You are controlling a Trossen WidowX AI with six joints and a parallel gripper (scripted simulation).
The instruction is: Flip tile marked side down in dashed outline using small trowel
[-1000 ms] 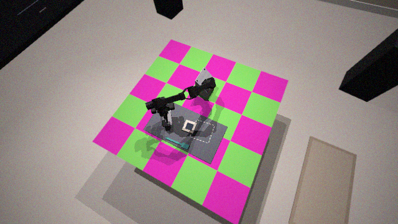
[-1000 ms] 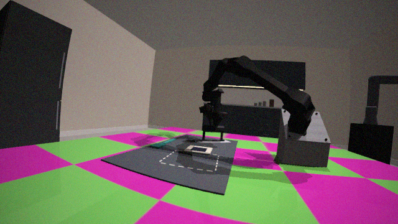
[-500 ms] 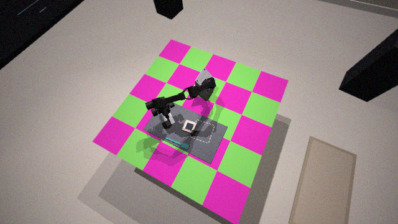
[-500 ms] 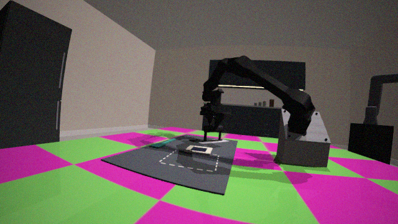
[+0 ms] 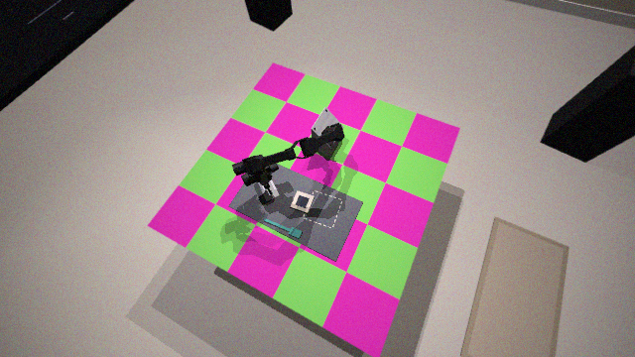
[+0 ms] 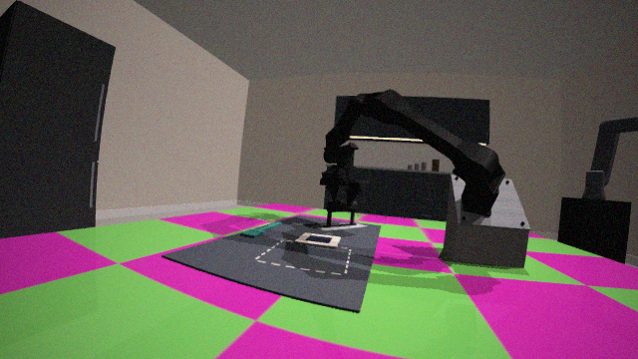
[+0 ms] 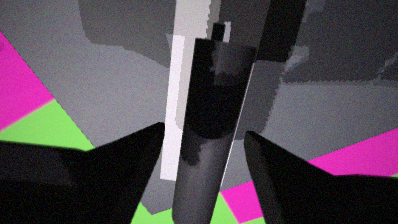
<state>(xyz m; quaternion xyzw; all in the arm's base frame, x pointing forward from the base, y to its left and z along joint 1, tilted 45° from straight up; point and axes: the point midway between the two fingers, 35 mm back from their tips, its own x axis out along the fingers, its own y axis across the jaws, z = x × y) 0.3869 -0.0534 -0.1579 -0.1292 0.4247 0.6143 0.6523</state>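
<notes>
Right now my gripper tip is 10 mm short of the small trowel, 20 mm to the right of it and 30 mm above it. Round my gripper tip: tile (30 mm behind, 230 mm to the left, 60 mm below); then teal flat tool (140 mm ahead, 250 mm to the left, 60 mm below); then grey mat (210 mm to the left, 80 mm below).
</notes>
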